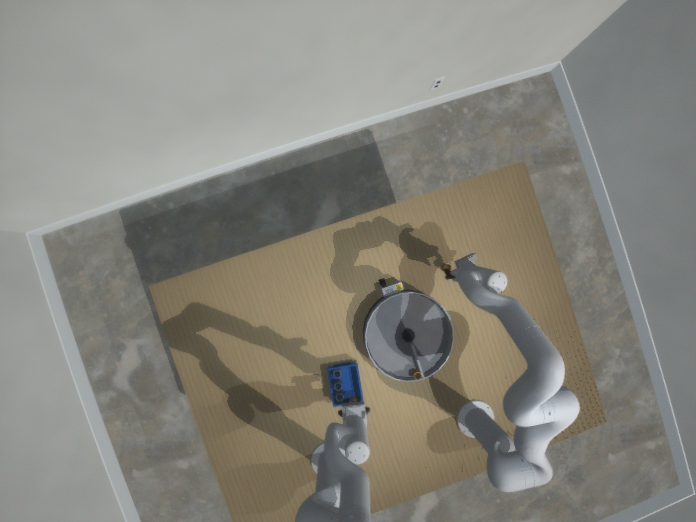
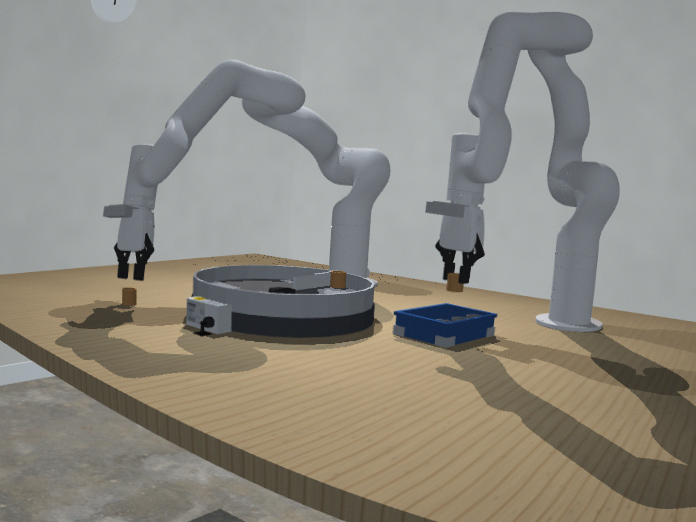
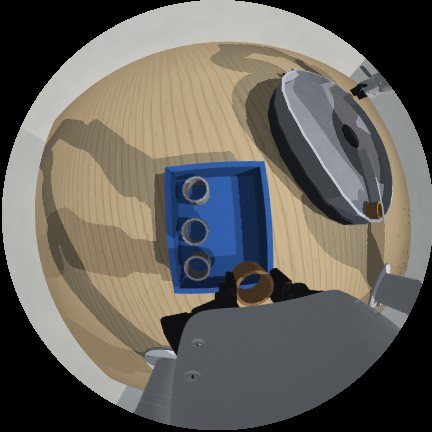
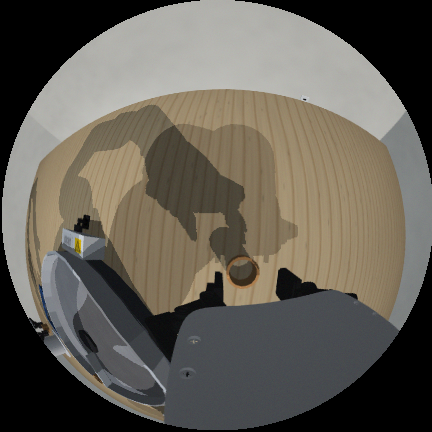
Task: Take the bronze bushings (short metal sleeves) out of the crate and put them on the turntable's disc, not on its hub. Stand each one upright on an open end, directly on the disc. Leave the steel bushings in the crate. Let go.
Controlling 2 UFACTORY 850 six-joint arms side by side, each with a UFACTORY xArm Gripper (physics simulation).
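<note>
My left gripper is shut on an upright bronze bushing, held above one end of the blue crate. Three steel bushings stand in the crate. A second bronze bushing is upright inside the turntable, near its rim. A third bronze bushing stands upright on the table. My right gripper is open and empty, pointing down above it, not touching it.
The turntable has a raised wall, a dark central hub and a bar reaching from the hub towards the rim at the second bushing. A control box sits outside the wall. The crate stands beside the turntable.
</note>
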